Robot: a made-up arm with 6 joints.
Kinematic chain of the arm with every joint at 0, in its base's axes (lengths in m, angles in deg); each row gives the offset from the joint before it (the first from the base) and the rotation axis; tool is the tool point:
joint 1: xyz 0 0 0.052 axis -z
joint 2: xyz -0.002 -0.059 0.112 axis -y
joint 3: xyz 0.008 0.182 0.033 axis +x
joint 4: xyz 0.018 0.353 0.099 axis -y
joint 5: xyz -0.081 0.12 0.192 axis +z
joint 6: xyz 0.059 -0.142 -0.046 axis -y
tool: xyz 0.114 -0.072 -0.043
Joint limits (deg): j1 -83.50..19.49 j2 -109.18..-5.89 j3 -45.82..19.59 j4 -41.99..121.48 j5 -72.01..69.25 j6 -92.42..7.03
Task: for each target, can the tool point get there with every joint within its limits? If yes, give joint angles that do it. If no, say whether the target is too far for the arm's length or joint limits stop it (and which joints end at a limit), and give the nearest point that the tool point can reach.
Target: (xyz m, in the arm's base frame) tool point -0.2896 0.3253 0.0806
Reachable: yes | joints -56.90 -78.30 -15.84 -8.24 3.70 -27.88
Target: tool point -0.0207 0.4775 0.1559
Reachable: yes | joints -18.86 -29.25 -25.52 5.34 11.17 -23.97
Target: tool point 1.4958 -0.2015 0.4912
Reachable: no: too far | nearest point 0.6403 0.3089 0.2752 | short by 1.019 m
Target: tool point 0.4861 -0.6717 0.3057
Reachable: no: joint limits stop it (at a limit: joint 1, joint 3, joint 4, joint 6) | nearest point 0.4767 0.0775 0.2521 | short by 0.751 m
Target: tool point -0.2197 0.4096 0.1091
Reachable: yes | joints -49.95 -47.34 -12.12 -24.20 10.00 -15.13
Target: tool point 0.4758 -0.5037 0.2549
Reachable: no: joint limits stop it (at a limit: joint 1, joint 3, joint 4, joint 6) | nearest point 0.4767 0.0759 0.2266 | short by 0.580 m
